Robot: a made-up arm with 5 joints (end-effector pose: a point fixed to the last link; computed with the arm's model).
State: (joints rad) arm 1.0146 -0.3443 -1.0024 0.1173 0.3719
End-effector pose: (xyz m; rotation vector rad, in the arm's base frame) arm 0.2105 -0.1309 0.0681 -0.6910 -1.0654 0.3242
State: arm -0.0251 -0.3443 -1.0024 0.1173 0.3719
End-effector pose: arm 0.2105 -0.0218 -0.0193 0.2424 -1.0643 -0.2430
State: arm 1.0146 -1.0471 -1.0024 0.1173 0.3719
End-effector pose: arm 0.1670 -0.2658 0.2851 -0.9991 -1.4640 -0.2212
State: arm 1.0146 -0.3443 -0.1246 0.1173 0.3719
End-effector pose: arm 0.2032 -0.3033 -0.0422 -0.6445 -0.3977 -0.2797
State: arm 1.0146 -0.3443 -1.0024 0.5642 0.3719
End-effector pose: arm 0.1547 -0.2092 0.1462 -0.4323 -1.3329 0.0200
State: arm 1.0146 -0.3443 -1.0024 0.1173 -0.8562
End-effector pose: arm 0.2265 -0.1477 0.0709 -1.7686 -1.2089 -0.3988
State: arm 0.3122 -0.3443 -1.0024 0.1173 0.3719
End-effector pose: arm 0.2105 -0.0666 -0.0043 -0.0608 -1.0871 -0.0607
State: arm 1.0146 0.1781 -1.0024 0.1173 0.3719
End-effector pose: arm 0.1270 -0.0382 -0.0810 -0.4413 -0.7330 0.6819
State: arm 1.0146 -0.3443 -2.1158 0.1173 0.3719
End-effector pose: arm 0.0144 0.0307 0.0857 -0.6123 -1.8471 1.1691
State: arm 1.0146 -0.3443 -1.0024 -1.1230 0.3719
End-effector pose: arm 0.2083 -0.1111 -0.2561 -1.2665 -0.1393 1.0919
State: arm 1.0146 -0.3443 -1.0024 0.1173 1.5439
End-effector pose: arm 0.1931 -0.1337 0.0821 0.3613 -0.6967 0.8452
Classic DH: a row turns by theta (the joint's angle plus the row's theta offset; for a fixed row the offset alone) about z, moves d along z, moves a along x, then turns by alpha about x. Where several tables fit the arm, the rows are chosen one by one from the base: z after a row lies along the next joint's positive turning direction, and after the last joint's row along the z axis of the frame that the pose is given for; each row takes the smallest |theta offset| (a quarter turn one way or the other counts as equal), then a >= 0, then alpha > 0; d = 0 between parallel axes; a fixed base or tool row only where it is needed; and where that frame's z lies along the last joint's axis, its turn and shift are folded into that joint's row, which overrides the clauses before.
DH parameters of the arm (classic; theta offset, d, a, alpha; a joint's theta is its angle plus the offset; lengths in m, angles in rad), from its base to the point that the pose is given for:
base (fixed): -1.5708 0.1197 0 1.5708
joint 1: 0 0.1597 0.0937 -1.5708
joint 2: 1.5708 -0.2325 0.1035 -1.5708
joint 3: 0 0.1953 -0.0807 -1.5708
joint 4: -1.5708 0.144 0.008 -1.5708
joint 5: 0 0.2782 0.0203 -1.5708
tool (fixed): -1.5708 0.0003 0 0

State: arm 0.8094 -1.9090 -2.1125 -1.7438 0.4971
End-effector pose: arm 0.1801 -0.5786 0.2988 -2.3487 0.3882 -0.4293
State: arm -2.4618 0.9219 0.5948 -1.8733 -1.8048
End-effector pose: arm -0.6026 0.1079 0.3856 0.5287 -2.7456 -0.8272
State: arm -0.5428 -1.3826 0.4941 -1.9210 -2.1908
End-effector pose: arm 0.2667 0.2490 -0.0712 -1.1106 -0.5475 0.0701
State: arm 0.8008 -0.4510 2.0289 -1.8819 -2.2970
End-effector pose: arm 0.0701 0.2017 -0.1138 -0.8214 0.0199 1.0362
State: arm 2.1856 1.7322 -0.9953 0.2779 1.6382
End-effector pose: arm -0.3330 -0.2265 0.0445 0.4617 1.3948 0.1003
